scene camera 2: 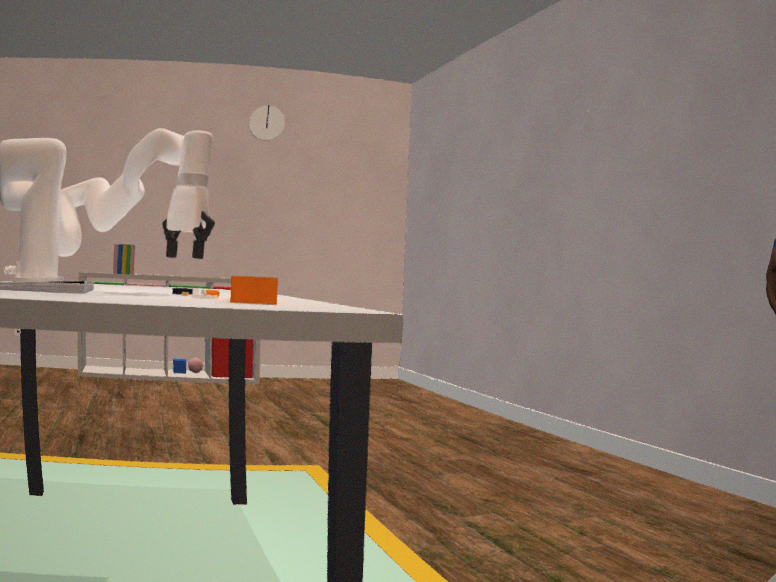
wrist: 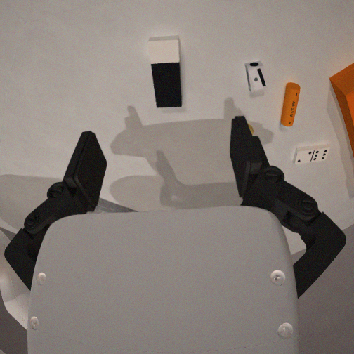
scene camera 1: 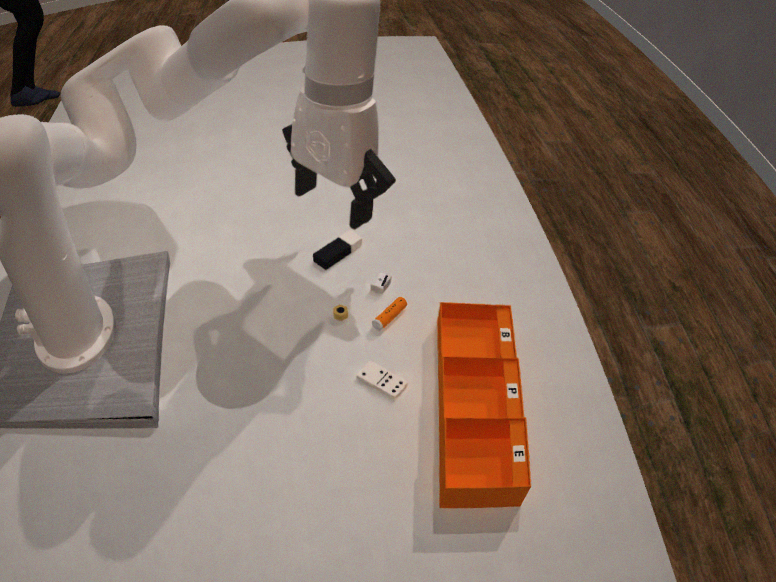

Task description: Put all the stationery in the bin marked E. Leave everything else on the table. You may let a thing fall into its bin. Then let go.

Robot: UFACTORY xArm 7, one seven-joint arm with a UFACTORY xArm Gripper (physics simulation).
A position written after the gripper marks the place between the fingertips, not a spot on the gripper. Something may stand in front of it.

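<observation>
You'd see the gripper (scene camera 1: pixel 332 206) here, and there's another look at the gripper (scene camera 2: pixel 183 258), plus the gripper (wrist: pixel 163 139) as well. There's also an eraser (scene camera 1: pixel 347 243), and you can see the eraser (wrist: pixel 164 58) too.
</observation>
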